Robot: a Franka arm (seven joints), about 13 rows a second.
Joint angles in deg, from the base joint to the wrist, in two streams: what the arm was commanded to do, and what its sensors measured. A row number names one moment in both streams.
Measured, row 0:
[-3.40 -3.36 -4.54 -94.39 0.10 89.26 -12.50]
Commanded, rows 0 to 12:
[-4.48 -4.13 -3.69 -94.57 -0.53 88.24 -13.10]
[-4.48 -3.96 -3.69 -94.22 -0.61 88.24 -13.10]
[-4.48 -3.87 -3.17 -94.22 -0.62 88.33 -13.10]
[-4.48 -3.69 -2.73 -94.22 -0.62 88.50 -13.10]
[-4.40 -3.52 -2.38 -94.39 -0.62 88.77 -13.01]
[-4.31 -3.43 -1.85 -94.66 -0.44 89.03 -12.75]
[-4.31 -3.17 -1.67 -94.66 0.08 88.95 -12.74]
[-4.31 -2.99 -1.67 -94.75 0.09 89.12 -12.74]
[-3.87 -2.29 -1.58 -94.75 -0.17 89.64 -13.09]
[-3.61 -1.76 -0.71 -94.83 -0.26 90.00 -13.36]
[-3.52 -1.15 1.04 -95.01 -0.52 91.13 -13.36]
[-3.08 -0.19 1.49 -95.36 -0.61 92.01 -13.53]
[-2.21 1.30 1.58 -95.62 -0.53 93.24 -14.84]
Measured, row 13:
[-3.17 -0.72 0.96 -95.17 0.06 91.17 -13.03]
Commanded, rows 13 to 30:
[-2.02 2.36 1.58 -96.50 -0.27 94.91 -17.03]
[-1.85 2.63 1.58 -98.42 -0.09 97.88 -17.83]
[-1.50 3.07 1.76 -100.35 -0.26 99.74 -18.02]
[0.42 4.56 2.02 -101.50 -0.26 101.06 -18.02]
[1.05 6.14 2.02 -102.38 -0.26 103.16 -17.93]
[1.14 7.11 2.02 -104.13 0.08 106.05 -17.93]
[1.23 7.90 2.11 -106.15 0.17 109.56 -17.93]
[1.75 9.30 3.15 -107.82 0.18 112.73 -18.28]
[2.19 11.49 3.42 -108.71 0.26 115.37 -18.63]
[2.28 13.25 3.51 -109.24 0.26 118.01 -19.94]
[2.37 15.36 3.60 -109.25 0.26 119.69 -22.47]
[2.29 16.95 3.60 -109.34 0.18 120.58 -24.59]
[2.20 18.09 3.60 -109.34 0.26 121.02 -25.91]
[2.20 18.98 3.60 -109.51 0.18 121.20 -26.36]
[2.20 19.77 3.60 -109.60 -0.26 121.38 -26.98]
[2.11 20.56 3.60 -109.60 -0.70 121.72 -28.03]
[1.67 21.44 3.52 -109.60 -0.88 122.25 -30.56]
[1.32 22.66 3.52 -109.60 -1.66 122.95 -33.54]
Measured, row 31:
[2.26 21.11 3.43 -109.73 -0.40 121.47 -29.02]
